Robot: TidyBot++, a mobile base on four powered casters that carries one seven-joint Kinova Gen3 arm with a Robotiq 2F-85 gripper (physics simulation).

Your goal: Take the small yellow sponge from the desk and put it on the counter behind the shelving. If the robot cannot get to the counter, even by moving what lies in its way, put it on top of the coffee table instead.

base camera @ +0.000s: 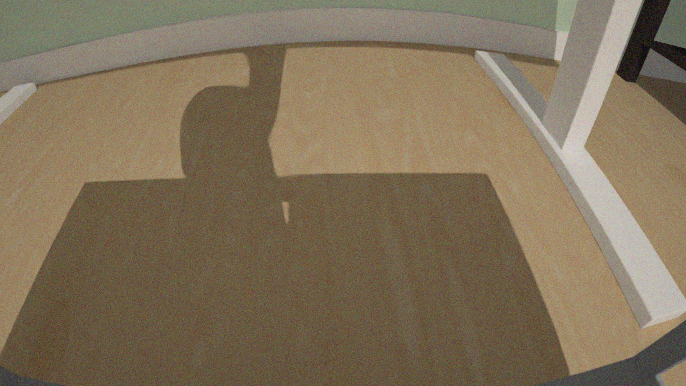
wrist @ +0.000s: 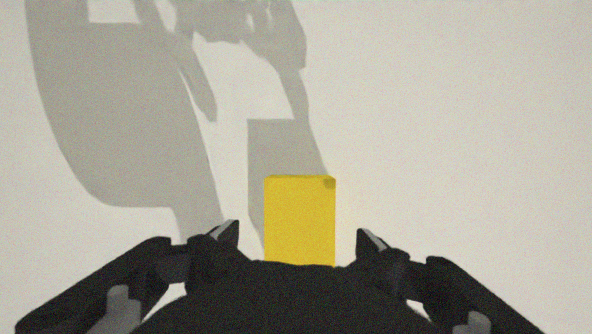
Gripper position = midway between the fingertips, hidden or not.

my gripper: wrist 297, 236; not seen in the base camera view (out of frame)
yellow sponge: wrist 299, 210; not seen in the base camera view (out of frame)
